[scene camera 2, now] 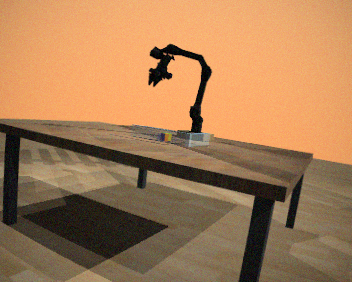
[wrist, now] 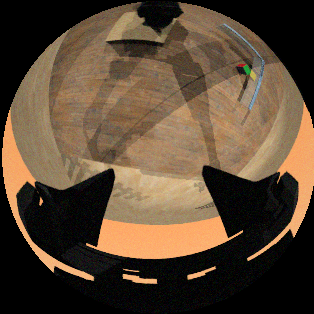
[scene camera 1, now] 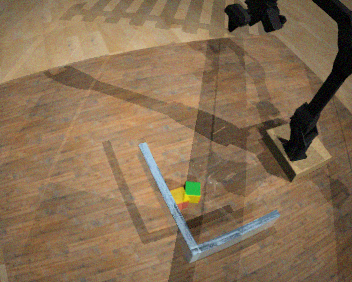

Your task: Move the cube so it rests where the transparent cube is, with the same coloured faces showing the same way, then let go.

Scene:
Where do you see a grey L-shaped rail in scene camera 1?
192, 251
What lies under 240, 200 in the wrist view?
My gripper.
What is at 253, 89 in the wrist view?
A grey L-shaped rail.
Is my gripper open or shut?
Open.

